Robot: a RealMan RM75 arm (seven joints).
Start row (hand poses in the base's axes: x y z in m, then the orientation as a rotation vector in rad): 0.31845 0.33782 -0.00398 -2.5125 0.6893 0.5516
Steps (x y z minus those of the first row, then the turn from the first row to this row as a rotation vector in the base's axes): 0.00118 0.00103 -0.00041 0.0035 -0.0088 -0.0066; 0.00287 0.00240 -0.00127 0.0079 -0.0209 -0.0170; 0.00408 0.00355 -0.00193 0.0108 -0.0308 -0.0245; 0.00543 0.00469 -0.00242 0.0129 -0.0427 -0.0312; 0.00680 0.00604 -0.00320 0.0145 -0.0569 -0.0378; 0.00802 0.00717 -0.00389 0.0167 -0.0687 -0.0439; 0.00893 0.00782 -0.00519 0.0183 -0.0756 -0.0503; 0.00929 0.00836 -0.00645 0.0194 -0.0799 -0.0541; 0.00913 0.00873 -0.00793 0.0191 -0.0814 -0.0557; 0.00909 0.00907 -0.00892 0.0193 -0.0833 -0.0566; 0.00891 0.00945 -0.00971 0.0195 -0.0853 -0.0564
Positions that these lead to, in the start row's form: 0.31963 0.33885 -0.00439 -2.5071 0.6925 0.5387; 0.32132 0.34022 -0.00525 -2.4993 0.6987 0.5203; 0.32253 0.34137 -0.00591 -2.4939 0.7028 0.5056; 0.32388 0.34251 -0.00640 -2.4898 0.7055 0.4884; 0.32525 0.34386 -0.00718 -2.4863 0.7074 0.4683; 0.32647 0.34499 -0.00787 -2.4822 0.7094 0.4515; 0.32738 0.34564 -0.00917 -2.4781 0.7137 0.4408; 0.32774 0.34618 -0.01043 -2.4755 0.7161 0.4343; 0.32758 0.34655 -0.01191 -2.4751 0.7176 0.4317; 0.32754 0.34689 -0.01290 -2.4746 0.7179 0.4290; 0.32736 0.34727 -0.01369 -2.4746 0.7168 0.4266
